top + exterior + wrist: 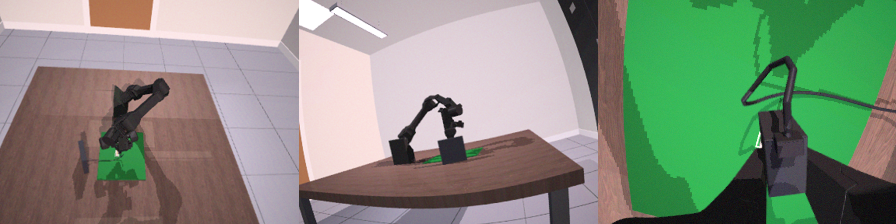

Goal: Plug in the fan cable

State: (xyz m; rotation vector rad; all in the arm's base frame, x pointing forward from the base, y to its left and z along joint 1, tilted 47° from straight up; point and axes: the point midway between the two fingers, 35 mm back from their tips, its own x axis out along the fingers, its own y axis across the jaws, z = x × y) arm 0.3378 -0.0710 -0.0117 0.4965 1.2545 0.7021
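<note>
Right now the white four-pin fan header is 60 mm below my gripper tip, 10 mm to the right of it and 10 mm behind it. Round my gripper tip: dark fan plug (10 mm ahead, 10 mm above); then green board (80 mm below, 20 mm to the left, 10 mm behind); then dark fan (170 mm to the right, 20 mm ahead, 10 mm below).
</note>
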